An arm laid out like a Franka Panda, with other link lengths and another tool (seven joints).
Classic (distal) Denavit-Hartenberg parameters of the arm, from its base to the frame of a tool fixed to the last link. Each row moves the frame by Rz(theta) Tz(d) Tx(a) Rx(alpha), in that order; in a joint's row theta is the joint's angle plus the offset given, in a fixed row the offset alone. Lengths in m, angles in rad.
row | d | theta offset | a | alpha
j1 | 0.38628 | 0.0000 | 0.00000 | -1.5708
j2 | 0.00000 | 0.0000 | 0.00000 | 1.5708
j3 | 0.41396 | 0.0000 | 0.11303 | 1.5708
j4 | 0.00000 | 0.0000 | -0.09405 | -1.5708
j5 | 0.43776 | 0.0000 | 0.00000 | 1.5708
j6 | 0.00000 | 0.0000 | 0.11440 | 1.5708
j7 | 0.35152 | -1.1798 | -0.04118 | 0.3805
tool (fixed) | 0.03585 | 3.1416 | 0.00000 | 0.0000
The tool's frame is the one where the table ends.
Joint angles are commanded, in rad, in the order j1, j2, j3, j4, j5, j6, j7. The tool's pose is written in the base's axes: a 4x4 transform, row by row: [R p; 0 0 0 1], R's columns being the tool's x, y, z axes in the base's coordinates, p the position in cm. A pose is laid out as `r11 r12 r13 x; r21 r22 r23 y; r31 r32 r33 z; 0 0 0 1`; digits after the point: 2 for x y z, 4 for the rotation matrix.
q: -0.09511 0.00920 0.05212 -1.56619 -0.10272 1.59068 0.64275
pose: -0.8800 -0.4449 -0.1662 63.04; -0.4733 0.8504 0.2297 -7.61; 0.0392 0.2808 -0.9590 51.06; 0 0 0 1
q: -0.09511 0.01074 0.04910 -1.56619 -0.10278 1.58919 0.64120
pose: -0.8807 -0.4426 -0.1689 62.98; -0.4719 0.8511 0.2300 -7.81; 0.0419 0.2823 -0.9584 50.95; 0 0 0 1
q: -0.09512 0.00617 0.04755 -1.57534 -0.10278 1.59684 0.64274
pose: -0.8819 -0.4415 -0.1653 62.94; -0.4698 0.8523 0.2301 -7.89; 0.0393 0.2806 -0.9590 50.82; 0 0 0 1
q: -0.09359 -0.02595 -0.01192 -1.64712 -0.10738 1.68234 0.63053
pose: -0.8995 -0.4216 -0.1149 63.12; -0.4369 0.8703 0.2274 -11.74; 0.0041 0.2547 -0.9670 49.85; 0 0 0 1
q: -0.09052 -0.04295 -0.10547 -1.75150 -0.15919 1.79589 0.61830
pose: -0.9236 -0.3734 -0.0871 62.27; -0.3833 0.9049 0.1848 -19.27; 0.0098 0.2041 -0.9789 46.64; 0 0 0 1
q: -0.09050 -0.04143 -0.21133 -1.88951 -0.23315 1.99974 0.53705
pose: -0.9131 -0.4026 -0.0642 62.00; -0.4074 0.9072 0.1052 -28.48; 0.0159 0.1222 -0.9924 41.59; 0 0 0 1
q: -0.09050 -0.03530 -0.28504 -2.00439 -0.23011 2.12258 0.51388
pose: -0.9233 -0.3788 -0.0639 59.80; -0.3839 0.9158 0.1181 -32.19; 0.0138 0.1335 -0.9910 36.03; 0 0 0 1
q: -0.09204 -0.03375 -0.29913 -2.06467 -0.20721 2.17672 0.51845
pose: -0.9304 -0.3618 -0.0592 58.87; -0.3666 0.9188 0.1465 -31.88; 0.0014 0.1580 -0.9874 33.00; 0 0 0 1
